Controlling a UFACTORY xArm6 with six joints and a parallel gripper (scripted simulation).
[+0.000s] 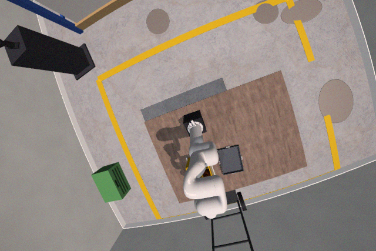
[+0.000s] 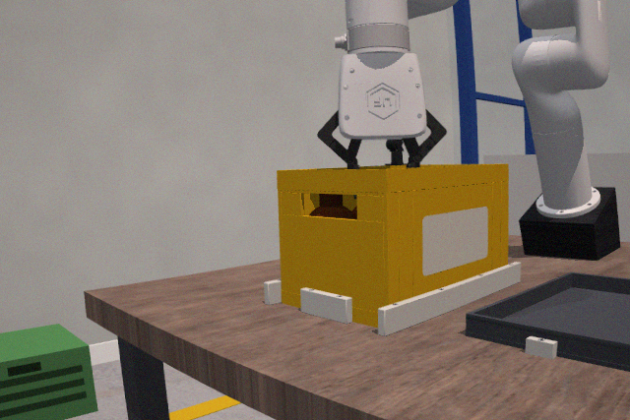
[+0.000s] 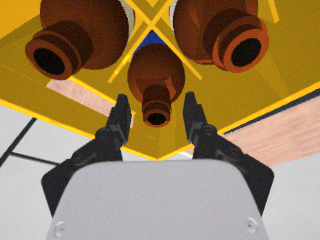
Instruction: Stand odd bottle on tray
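The yellow crate lies 90 mm behind my hand, 70 mm below it and 30 mm to the right of it. The rest, counted from my hand: dark tray (240 mm to the left, 150 mm below, 60 mm behind).
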